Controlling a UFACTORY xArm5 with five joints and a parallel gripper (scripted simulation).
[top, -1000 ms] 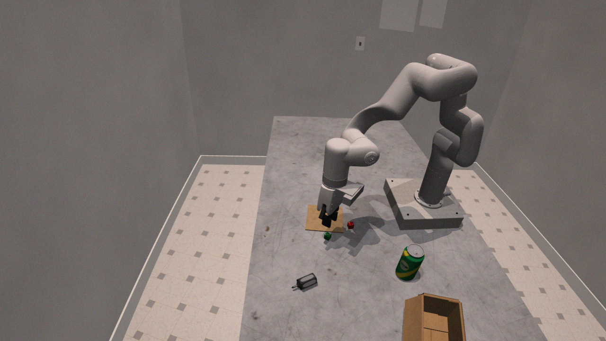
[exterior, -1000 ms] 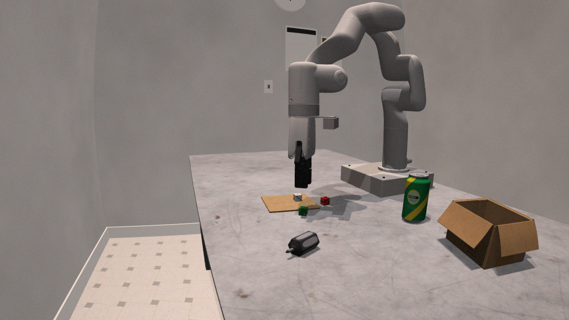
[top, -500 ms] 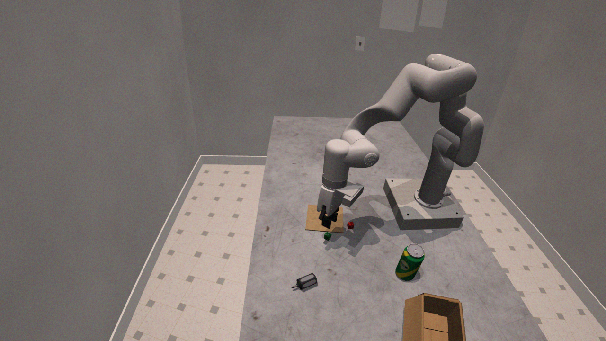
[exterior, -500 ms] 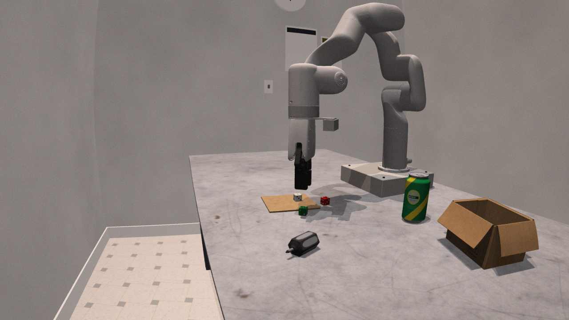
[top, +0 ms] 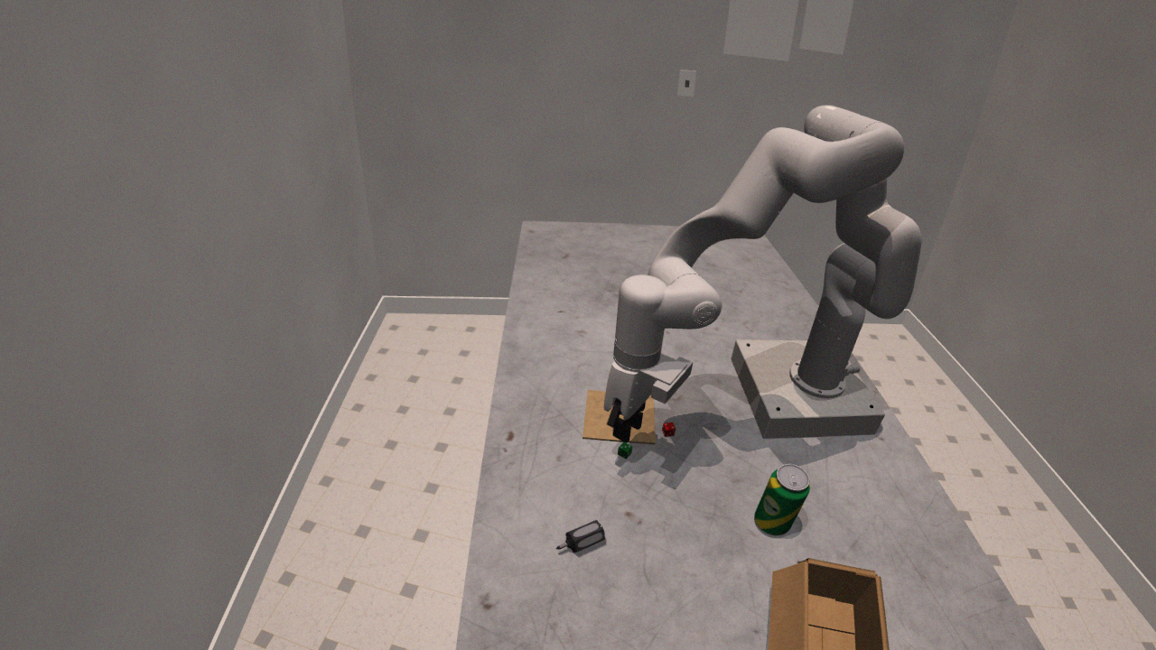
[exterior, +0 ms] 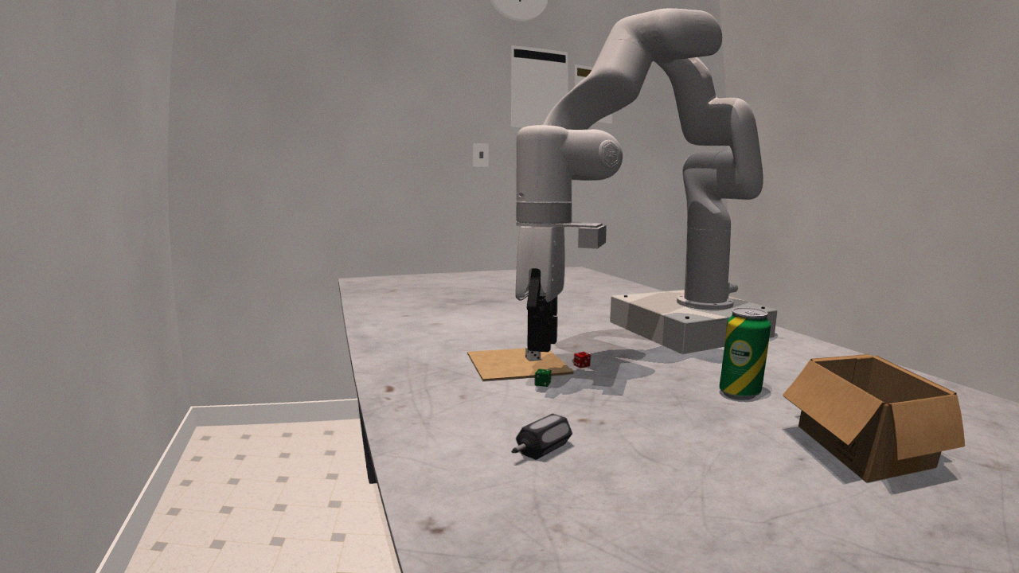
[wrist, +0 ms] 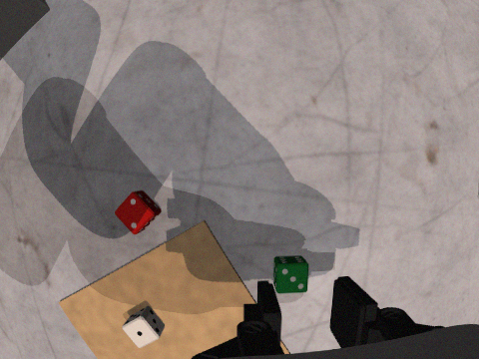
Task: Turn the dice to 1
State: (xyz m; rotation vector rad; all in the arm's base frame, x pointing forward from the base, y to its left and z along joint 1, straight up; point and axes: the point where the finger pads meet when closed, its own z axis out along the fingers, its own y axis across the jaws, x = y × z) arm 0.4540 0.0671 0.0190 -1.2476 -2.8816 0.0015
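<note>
The green die is 70 mm below my hand. Also, from my hand: tan mat: 100 mm to the right, 70 mm below, 20 mm behind; red die: 100 mm behind, 70 mm below, 30 mm to the right; white die: 100 mm to the right, 60 mm below, 50 mm behind.
</note>
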